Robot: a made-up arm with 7 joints. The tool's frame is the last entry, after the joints.
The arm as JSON. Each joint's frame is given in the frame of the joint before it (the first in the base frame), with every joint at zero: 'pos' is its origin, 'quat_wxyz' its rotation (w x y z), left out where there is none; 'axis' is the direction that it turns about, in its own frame. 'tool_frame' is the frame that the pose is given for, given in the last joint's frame.
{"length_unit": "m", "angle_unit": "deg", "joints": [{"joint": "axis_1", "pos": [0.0, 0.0, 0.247], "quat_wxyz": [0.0, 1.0, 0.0, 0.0], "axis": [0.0, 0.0, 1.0]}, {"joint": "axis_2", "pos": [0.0, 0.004, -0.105], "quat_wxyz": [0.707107, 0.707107, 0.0, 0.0], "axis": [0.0, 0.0, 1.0]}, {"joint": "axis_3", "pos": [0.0, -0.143, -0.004], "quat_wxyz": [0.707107, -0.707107, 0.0, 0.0], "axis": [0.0, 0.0, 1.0]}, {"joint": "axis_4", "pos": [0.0, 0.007, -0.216], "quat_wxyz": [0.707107, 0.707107, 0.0, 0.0], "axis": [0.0, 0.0, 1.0]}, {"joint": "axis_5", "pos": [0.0, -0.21, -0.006], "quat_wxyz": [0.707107, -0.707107, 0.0, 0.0], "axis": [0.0, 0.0, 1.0]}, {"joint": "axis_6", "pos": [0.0, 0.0, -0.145], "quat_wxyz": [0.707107, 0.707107, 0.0, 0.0], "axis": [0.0, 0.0, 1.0]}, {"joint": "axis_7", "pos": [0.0, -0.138, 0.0], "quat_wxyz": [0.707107, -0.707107, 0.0, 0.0], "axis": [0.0, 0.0, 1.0]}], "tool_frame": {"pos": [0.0, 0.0, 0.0]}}
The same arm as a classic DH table. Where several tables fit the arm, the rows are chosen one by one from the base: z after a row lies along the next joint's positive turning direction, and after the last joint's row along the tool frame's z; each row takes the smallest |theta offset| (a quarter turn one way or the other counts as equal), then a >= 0, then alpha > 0; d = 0 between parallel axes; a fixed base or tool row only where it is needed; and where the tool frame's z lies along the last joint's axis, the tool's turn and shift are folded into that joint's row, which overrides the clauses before.
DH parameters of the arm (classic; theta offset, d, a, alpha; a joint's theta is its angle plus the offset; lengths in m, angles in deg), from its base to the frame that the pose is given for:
base (fixed): 0.00 0.0000 0.0000 180.00
axis_1: 0.00 -0.3520 0.0000 90.00
axis_2: 0.00 -0.0080 0.0000 -90.00
axis_3: 0.00 -0.3590 0.0000 90.00
axis_4: 0.00 -0.0130 0.0000 -90.00
axis_5: 0.00 -0.3550 0.0000 90.00
axis_6: 0.00 0.0000 0.0000 -90.00
axis_7: 0.00 -0.1380 0.0000 0.00

